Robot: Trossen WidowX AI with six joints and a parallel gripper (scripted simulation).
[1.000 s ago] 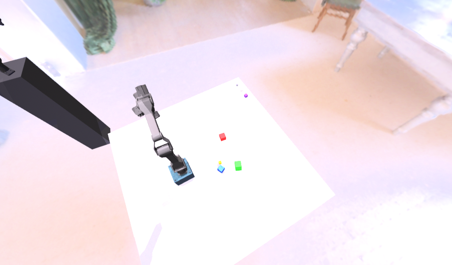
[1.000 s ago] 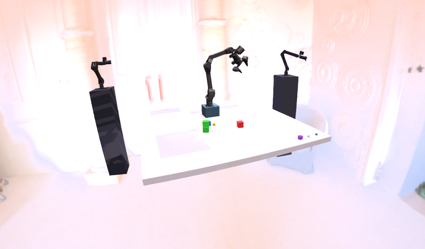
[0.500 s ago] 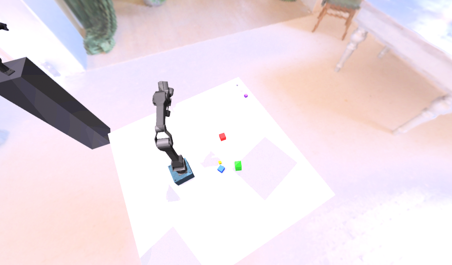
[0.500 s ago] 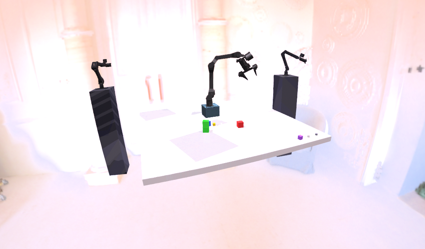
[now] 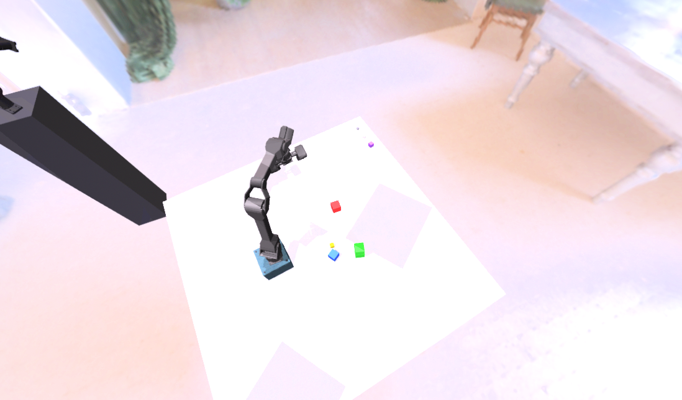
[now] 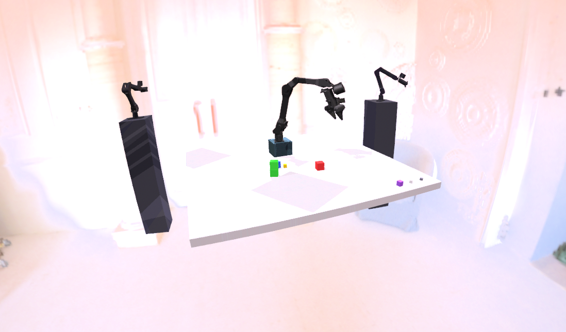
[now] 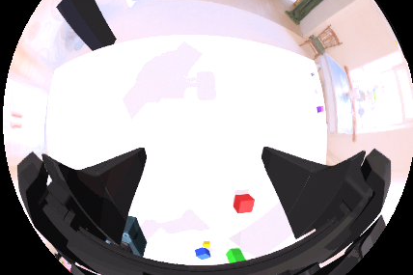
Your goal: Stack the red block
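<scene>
Now: the red block 16 cm ahead of my gripper tip, 18 cm to the right of it and 24 cm below it. Also, from my gripper tip: yellow block 7 cm ahead, 38 cm to the right, 25 cm below; blue block 6 cm ahead, 43 cm to the right, 24 cm below; purple cube 51 cm ahead, 14 cm to the left, 24 cm below.
</scene>
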